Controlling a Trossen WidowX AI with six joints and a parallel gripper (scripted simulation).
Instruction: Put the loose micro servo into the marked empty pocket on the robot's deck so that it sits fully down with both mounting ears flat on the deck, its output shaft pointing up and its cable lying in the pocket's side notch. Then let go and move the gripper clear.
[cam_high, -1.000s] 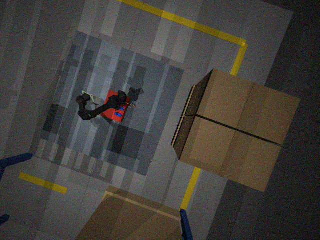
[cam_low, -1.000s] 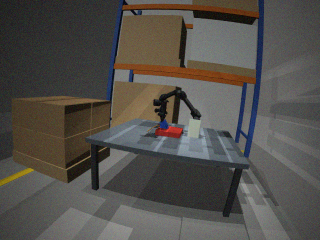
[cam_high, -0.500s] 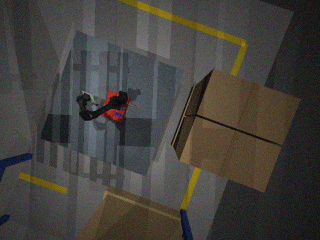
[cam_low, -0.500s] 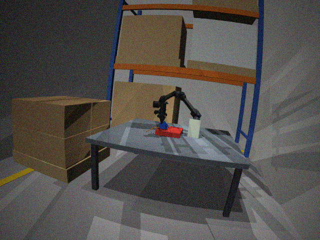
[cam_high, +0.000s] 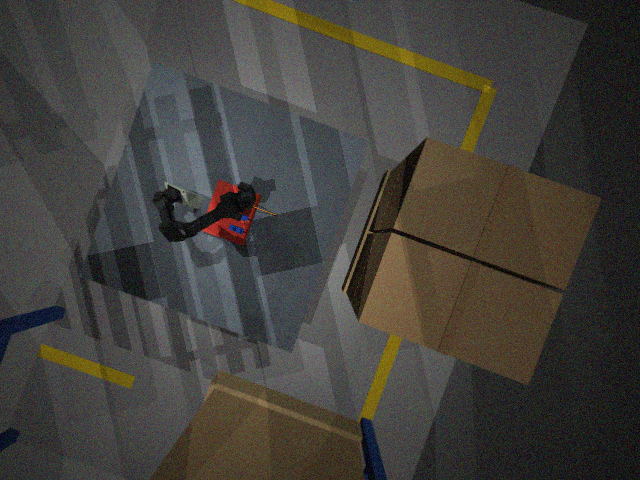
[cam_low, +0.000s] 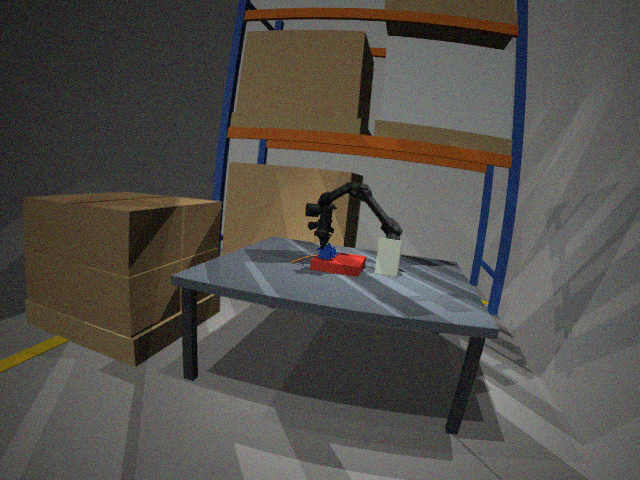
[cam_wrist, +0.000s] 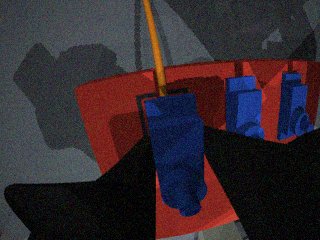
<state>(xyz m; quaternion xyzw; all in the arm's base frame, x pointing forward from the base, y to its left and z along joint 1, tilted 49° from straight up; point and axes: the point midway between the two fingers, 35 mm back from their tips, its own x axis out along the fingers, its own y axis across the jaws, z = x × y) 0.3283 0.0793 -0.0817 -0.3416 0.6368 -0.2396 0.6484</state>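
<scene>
Now: the red robot deck 110 mm behind my gripper tip, 90 mm to the right of it and 70 mm below it.
</scene>
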